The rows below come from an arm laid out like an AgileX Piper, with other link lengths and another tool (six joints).
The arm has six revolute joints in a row. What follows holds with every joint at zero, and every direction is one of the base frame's. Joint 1 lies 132.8 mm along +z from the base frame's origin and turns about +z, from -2.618 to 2.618 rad. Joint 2 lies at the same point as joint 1 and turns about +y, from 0 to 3.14 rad. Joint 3 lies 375.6 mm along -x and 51.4 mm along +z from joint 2 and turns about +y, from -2.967 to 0 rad. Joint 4 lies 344.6 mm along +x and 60.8 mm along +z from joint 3 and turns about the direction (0.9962, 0, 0.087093), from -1.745 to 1.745 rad. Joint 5 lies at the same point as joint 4 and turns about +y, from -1.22 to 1.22 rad. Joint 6 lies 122.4 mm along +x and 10.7 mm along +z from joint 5 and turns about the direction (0.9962, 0, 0.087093), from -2.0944 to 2.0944 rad. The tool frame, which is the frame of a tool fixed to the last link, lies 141.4 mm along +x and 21 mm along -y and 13.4 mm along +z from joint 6; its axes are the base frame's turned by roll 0.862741, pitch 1.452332 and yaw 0.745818 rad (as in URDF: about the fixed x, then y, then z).
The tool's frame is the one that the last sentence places.
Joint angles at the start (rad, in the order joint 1, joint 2, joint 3, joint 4, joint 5, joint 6): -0.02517 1.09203 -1.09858 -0.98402 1.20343 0.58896
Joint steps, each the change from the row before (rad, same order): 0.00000 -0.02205 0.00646 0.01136 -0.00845 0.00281; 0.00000 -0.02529 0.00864 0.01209 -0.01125 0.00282; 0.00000 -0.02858 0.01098 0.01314 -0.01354 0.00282; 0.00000 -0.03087 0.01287 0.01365 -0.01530 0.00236; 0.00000 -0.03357 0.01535 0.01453 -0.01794 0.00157; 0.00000 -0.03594 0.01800 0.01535 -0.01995 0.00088; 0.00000 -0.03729 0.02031 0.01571 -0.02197 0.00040; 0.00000 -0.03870 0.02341 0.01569 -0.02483 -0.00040
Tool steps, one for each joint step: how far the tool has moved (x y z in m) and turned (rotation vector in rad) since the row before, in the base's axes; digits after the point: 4 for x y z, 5 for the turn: -0.0047 0.0021 0.0021 0.01118 -0.02277 0.00677; -0.0051 0.0025 0.0021 0.01150 -0.02549 0.00926; -0.0056 0.0029 0.0020 0.01211 -0.02787 0.01136; -0.0059 0.0031 0.0018 0.01200 -0.02908 0.01317; -0.0062 0.0035 0.0014 0.01190 -0.03045 0.01587; -0.0064 0.0039 0.0009 0.01180 -0.03109 0.01796; -0.0063 0.0042 0.0002 0.01130 -0.03128 0.01983; -0.0061 0.0045 -0.0006 0.01007 -0.03109 0.02231
